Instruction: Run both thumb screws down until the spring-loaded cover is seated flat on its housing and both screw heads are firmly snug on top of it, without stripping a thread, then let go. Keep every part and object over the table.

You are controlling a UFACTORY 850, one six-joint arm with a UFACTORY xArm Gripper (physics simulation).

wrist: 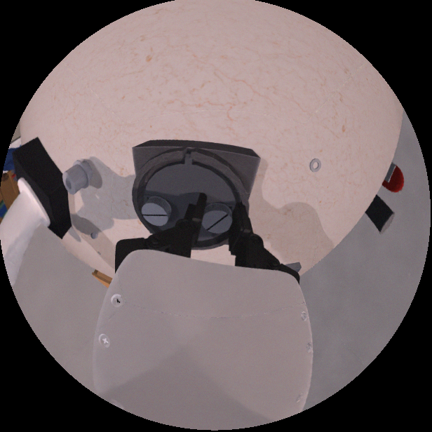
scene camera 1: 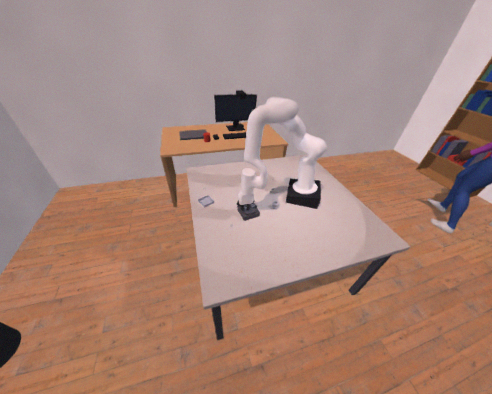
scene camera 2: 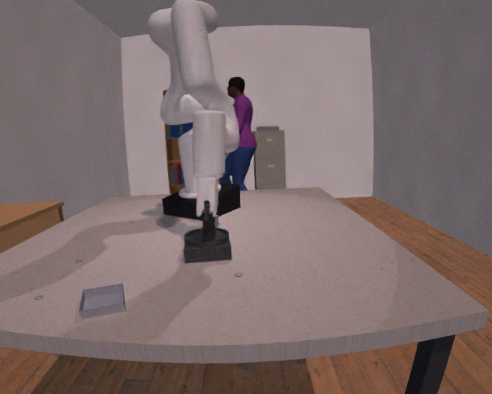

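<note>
The dark housing (scene camera 1: 249, 214) (scene camera 2: 208, 252) (wrist: 248, 167) stands on the table. Its round dark cover (wrist: 187, 182) lies inside the housing's ring in the wrist view; whether it is seated flat cannot be told. Two grey slotted thumb screws stand on the cover. The left screw (wrist: 155, 215) is free of the fingers, its slot roughly level across the view. The right screw (wrist: 217, 220) has a slanted slot and is between the fingers. My gripper (wrist: 218, 209) is shut on this right screw, pointing down into the housing. The gap under either screw head is hidden.
A shallow grey tray (scene camera 1: 205, 201) (scene camera 2: 103, 301) lies on the table (scene camera 1: 300, 250). A small ring (scene camera 2: 238, 274) (wrist: 315, 165) lies near the housing. A grey knobbed part (scene camera 1: 274, 205) (wrist: 77, 177) stands between the housing and the black robot base (scene camera 1: 304, 194) (scene camera 2: 230, 200) (wrist: 42, 185).
</note>
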